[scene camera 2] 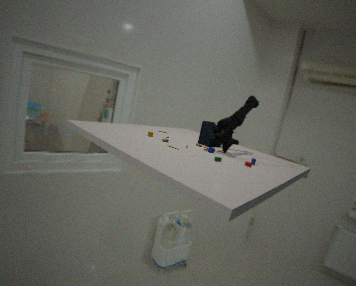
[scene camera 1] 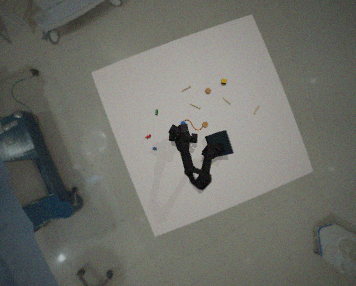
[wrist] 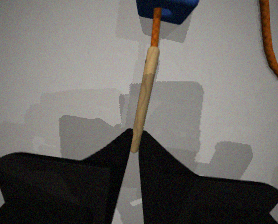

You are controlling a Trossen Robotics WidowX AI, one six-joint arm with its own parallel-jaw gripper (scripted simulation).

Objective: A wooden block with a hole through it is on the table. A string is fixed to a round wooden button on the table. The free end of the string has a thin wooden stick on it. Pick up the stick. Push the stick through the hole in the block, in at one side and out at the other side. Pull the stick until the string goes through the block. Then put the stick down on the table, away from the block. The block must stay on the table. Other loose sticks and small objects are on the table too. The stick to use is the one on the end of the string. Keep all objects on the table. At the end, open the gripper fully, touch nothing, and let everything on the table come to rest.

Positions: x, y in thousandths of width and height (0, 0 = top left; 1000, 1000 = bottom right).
I see my gripper (wrist: 491, 600) and a thin wooden stick (wrist: 545, 279).
